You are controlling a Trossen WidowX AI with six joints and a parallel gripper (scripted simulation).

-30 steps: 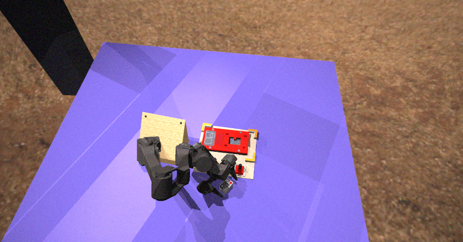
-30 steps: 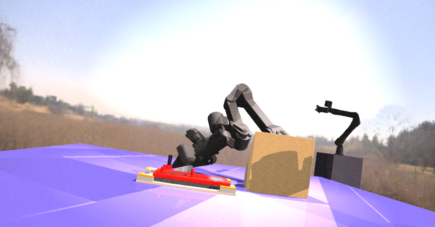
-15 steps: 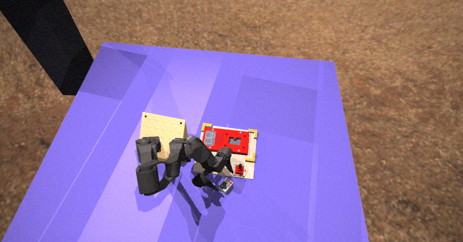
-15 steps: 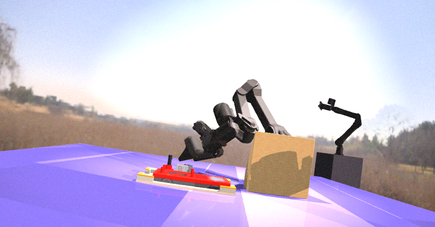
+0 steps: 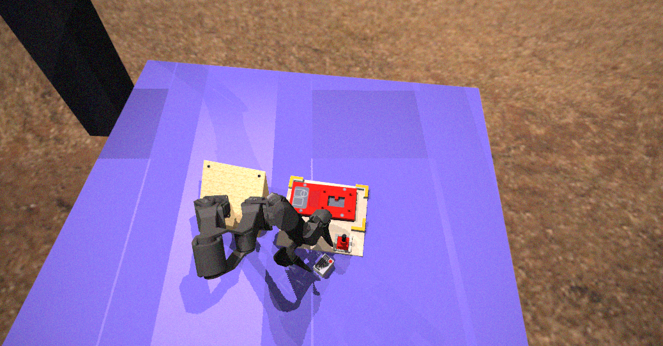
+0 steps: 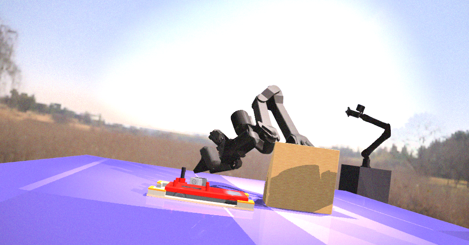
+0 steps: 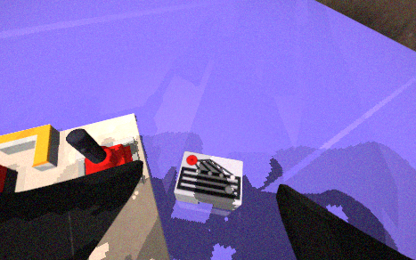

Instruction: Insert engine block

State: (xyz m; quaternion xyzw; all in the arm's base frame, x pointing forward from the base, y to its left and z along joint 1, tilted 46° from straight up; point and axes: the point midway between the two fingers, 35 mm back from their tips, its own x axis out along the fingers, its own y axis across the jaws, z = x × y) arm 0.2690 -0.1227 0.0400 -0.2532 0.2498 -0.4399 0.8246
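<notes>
Now: gripper tip 4 cm above the grey engine block. The rest, counted from my gripper tip: black peg 6 cm to the left, 6 cm ahead, 1 cm below; then beige base plate 17 cm to the left, 4 cm below, 1 cm ahead.
</notes>
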